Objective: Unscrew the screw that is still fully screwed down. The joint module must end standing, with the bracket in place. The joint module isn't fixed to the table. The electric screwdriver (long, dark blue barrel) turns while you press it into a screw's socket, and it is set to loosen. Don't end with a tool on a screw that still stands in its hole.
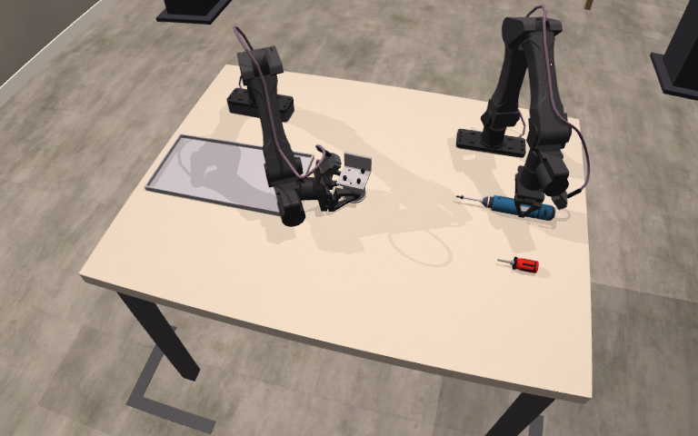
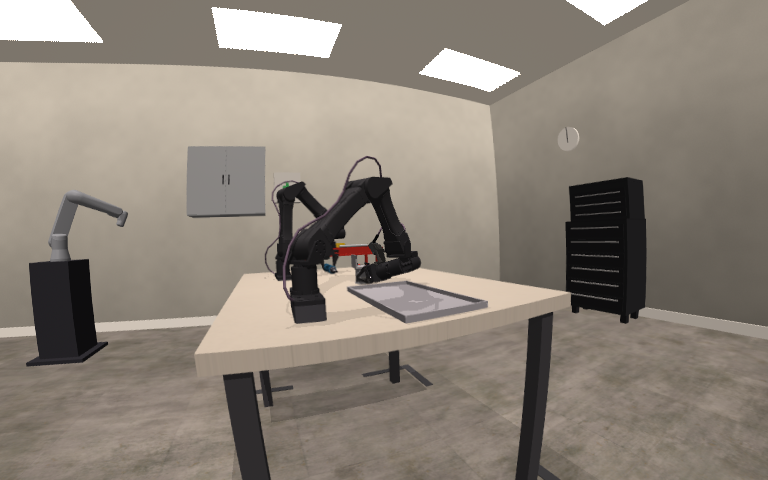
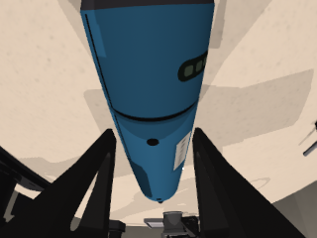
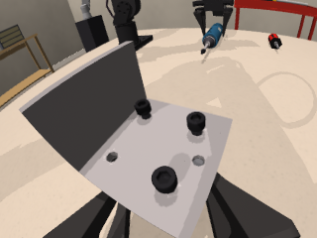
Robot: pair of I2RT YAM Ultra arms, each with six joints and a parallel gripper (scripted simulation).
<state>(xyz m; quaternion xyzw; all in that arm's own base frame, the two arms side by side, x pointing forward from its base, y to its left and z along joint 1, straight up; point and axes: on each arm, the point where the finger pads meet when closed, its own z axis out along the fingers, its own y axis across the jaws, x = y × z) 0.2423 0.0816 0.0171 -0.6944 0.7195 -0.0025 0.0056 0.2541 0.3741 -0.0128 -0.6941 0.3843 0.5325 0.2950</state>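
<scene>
Right now the grey L-shaped bracket is 5 cm above my right hand. The rest, counted from my right hand: shallow grey tray (35 cm to the right, 2 cm below); then small red-handled screwdriver (43 cm to the left, 14 cm ahead, 1 cm below).
</scene>
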